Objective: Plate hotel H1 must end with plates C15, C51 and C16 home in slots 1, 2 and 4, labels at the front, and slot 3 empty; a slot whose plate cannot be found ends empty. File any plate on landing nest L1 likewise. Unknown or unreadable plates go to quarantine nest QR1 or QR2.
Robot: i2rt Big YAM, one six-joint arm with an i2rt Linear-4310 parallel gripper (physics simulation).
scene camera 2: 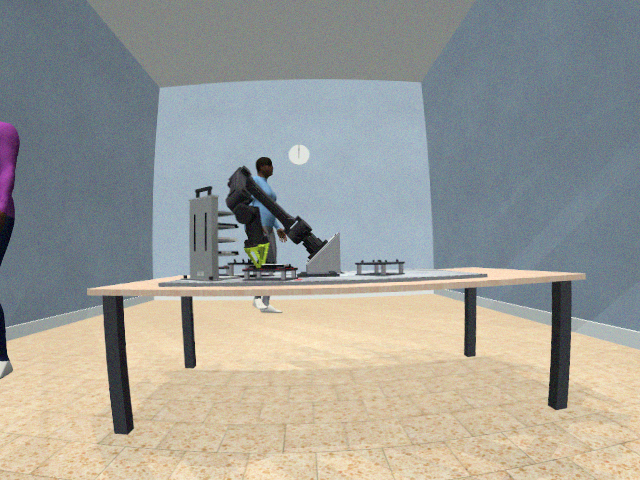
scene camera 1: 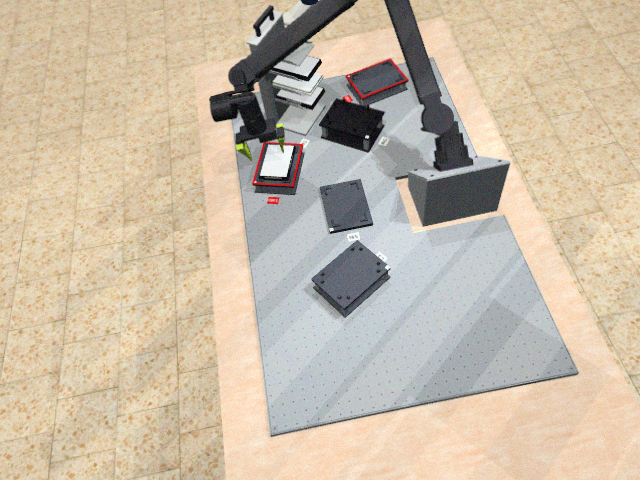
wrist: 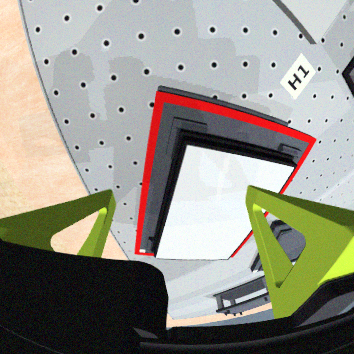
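My gripper is open and empty. It hangs over a white-topped, dark-edged plate, one fingertip to each side in the wrist view. That plate lies flat on a red-rimmed nest; no plate label is readable. The hotel stands upright behind, with its H1 tag on the board. Dark-edged plates show at two levels, a paler level between them. Slot numbers and plate labels cannot be read. Which nest is L1 cannot be told.
A second red-rimmed nest is at the back right. A black raised stand is beside the hotel. A low dark nest and a raised dark stand are nearer. The arm's grey base is right.
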